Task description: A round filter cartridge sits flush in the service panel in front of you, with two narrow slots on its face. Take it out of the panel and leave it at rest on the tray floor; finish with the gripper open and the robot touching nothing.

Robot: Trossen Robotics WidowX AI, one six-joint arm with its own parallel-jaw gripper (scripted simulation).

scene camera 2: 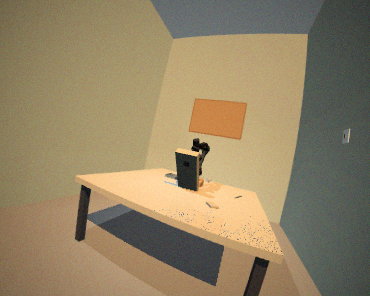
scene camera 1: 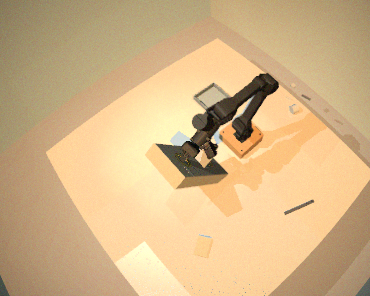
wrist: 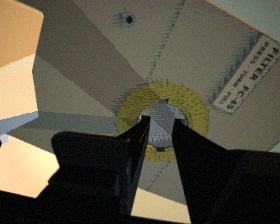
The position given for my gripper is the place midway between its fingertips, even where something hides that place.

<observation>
In view: my gripper (scene camera 1: 181, 161), a round filter cartridge (wrist: 162, 115) and a service panel (wrist: 94, 74).
My gripper shows as well in the wrist view (wrist: 160, 123). Scene camera 2 misses the round filter cartridge, which is hidden by the service panel.
</observation>
